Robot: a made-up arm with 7 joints.
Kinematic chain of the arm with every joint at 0, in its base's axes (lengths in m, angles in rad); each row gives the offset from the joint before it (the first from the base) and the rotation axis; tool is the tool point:
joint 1: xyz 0 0 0.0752 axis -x
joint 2: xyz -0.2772 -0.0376 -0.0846 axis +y
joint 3: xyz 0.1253 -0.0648 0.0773 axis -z
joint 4: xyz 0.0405 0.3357 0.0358 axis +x
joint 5: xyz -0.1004 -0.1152 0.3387 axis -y
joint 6: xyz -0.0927 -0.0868 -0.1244 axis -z
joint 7: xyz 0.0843 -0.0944 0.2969 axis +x
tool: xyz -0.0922 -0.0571 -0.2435
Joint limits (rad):
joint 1: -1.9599..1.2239
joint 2: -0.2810..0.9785
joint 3: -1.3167..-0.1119
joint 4: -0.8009..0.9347
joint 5: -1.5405..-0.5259
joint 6: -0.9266..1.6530
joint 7: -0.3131..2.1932
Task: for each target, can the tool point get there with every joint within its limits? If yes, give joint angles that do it. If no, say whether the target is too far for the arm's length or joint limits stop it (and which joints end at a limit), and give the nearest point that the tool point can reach.
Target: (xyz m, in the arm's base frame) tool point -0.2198 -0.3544 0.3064
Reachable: yes | joints -1.0036 -0.0865 -1.1158 0.4671 -0.9665 0.5206 1.8798
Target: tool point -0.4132 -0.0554 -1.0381
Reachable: no: joint limits stop it (at a limit: joint 1, joint 2, joint 3, joint 5, joint 7) | nearest point -0.3462 -0.1891 -0.4906 | short by 0.568 m
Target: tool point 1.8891 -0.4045 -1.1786
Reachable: no: too far | nearest point 0.3424 -0.2164 -0.2822 | short by 1.798 m
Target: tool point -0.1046 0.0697 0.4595
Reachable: yes | joints 0.9078 0.3163 -0.4754 0.2442 -1.3917 -0.1952 -0.0115
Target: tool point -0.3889 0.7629 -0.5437
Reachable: no: joint limits stop it (at a limit: joint 1, joint 3, joint 4, joint 7) | nearest point -0.3914 0.7047 -0.3445 | short by 0.208 m
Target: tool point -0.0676 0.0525 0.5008
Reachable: yes | joints 0.4795 0.5747 -0.8322 -0.1385 -0.9551 -0.0195 0.3606
